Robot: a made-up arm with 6 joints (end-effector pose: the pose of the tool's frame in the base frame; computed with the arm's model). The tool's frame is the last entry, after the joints.
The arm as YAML. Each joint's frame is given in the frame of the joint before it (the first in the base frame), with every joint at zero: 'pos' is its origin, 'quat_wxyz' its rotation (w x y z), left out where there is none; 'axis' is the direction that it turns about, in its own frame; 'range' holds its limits. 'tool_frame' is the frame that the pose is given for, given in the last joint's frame.
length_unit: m
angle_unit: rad
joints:
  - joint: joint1
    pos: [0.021, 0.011, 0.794]
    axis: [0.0, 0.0, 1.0]
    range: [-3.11, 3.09]
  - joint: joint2
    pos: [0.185, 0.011, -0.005]
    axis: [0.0, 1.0, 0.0]
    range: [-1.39, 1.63]
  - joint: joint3
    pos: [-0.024, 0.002, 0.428]
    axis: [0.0, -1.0, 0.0]
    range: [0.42, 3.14]
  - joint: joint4
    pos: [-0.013, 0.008, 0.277]
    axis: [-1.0, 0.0, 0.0]
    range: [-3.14, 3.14]
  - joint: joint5
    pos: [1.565, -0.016, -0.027]
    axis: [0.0, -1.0, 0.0]
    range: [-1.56, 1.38]
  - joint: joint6
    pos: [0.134, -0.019, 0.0]
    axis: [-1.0, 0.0, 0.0]
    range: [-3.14, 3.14]
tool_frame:
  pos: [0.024, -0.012, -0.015]
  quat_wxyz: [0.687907, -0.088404, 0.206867, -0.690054]
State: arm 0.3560 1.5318 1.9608 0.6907 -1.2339 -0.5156
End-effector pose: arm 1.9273 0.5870 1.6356 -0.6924 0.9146 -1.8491
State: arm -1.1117 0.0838 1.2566 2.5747 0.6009 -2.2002
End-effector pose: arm 0.3623 -0.5273 2.8593 -0.4222 -0.4804 -2.5337
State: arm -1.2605 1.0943 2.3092 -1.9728 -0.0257 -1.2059
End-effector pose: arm 0.3653 -0.8181 2.7039 1.4611 0.3802 0.4260
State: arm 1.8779 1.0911 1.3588 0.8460 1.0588 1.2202
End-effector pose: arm -0.6560 1.9113 1.8157 1.3280 -1.2908 -0.4839
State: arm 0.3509 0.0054 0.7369 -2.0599 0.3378 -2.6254
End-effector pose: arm 1.2064 0.4457 2.5355 -0.7974 -1.0180 -1.9751
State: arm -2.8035 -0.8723 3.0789 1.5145 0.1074 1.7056
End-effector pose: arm 1.0665 0.3552 -0.4149 -1.0445 0.8174 -1.2313
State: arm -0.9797 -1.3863 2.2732 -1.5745 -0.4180 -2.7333
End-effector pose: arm -0.7781 1.3882 -0.2230 -0.8820 1.0859 0.0336
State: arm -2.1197 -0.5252 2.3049 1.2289 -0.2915 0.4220
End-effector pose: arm 0.8779 1.5511 1.3840 0.1307 1.4150 0.3798
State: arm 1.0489 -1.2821 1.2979 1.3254 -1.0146 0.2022
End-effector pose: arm -0.7227 -1.5905 1.5124 1.1457 0.3602 -1.7737
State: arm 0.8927 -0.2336 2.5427 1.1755 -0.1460 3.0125
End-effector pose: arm -0.9910 -1.2769 1.5428 0.9859 -0.2472 2.0198
